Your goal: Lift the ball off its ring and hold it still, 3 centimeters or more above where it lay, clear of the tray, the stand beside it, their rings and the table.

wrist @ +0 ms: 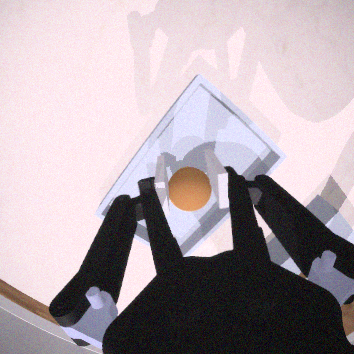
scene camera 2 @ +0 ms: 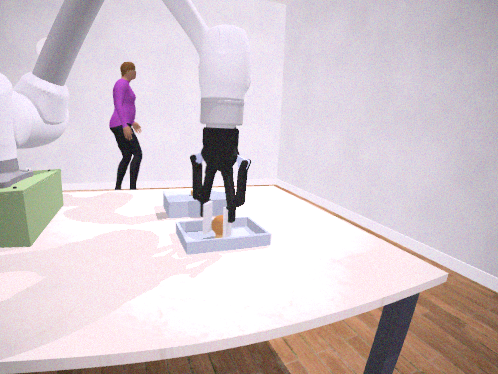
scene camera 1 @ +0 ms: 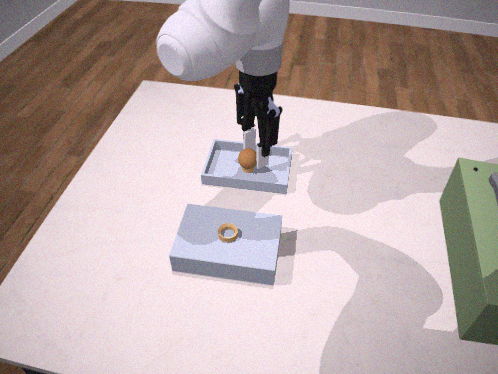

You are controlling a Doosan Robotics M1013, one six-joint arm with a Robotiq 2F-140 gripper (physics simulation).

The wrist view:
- my gripper: 185,164
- orange ball: 189,189
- blue-grey tray: 201,117
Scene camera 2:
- my gripper: 217,234
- blue-grey tray: 246,233
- blue-grey stand: 178,204
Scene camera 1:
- my gripper: 255,160
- blue-grey tray: 221,168
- blue-grey stand: 232,244
